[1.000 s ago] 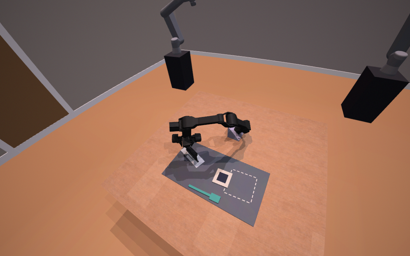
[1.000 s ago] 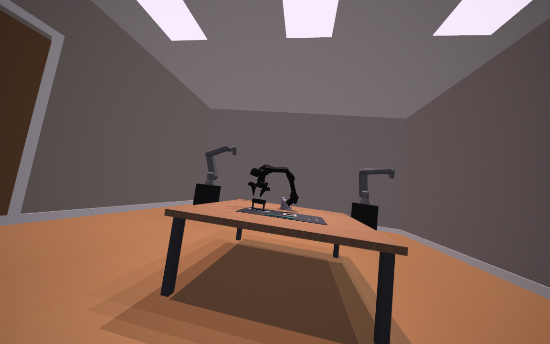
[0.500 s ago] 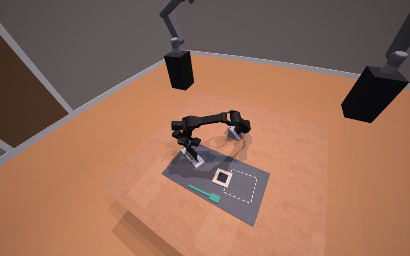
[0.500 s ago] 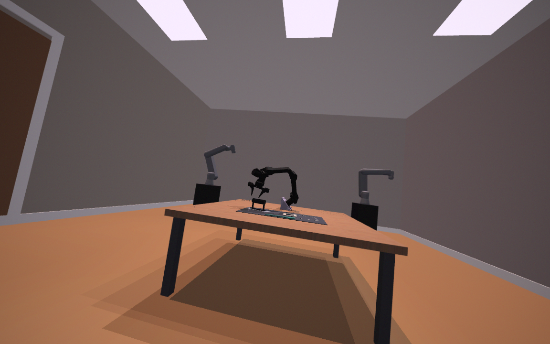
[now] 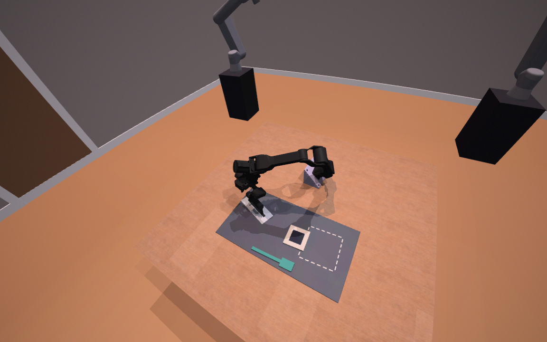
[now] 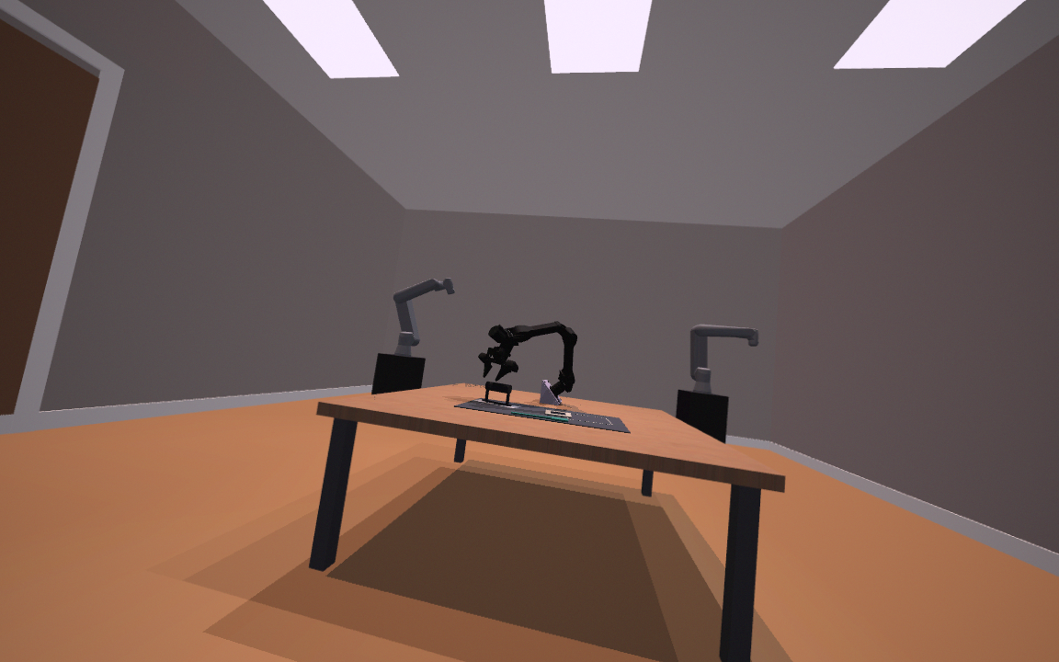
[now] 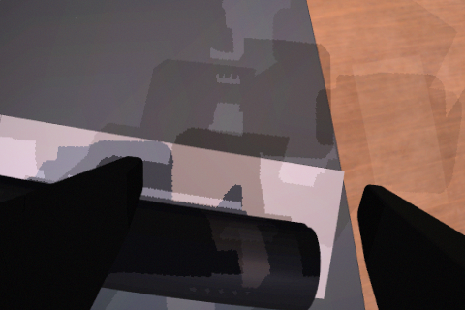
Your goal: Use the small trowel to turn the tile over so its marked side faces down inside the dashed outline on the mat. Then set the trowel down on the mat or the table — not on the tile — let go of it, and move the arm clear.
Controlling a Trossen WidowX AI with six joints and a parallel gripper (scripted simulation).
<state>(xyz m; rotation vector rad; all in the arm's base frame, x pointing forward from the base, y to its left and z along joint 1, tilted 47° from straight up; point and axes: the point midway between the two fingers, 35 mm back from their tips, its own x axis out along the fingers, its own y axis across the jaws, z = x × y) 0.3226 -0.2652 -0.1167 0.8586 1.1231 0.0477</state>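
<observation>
Now: gripper tip 25 cm to the right of the mat, 12 cm above it and 5 cm short of it. The rest, counted from my gripper tip: teal trowel: 26 cm to the left, 19 cm ahead, 10 cm below; tile: 31 cm to the left, 10 cm below, 6 cm ahead.
</observation>
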